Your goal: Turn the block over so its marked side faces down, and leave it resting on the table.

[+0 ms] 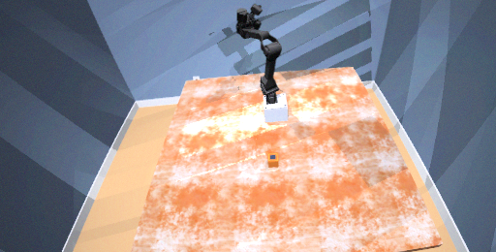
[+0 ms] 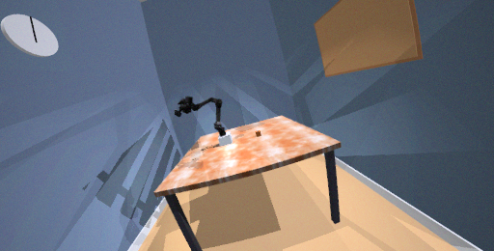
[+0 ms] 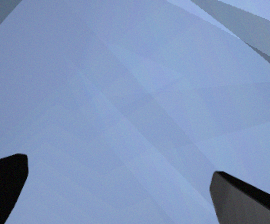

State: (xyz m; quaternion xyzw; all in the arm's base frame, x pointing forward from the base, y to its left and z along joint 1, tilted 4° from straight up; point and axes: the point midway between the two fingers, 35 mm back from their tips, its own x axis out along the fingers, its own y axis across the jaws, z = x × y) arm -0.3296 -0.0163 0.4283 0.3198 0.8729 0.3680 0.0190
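Right now my gripper tip is 75 cm short of the orange block, 48 cm above it and 2 cm to the left of it.
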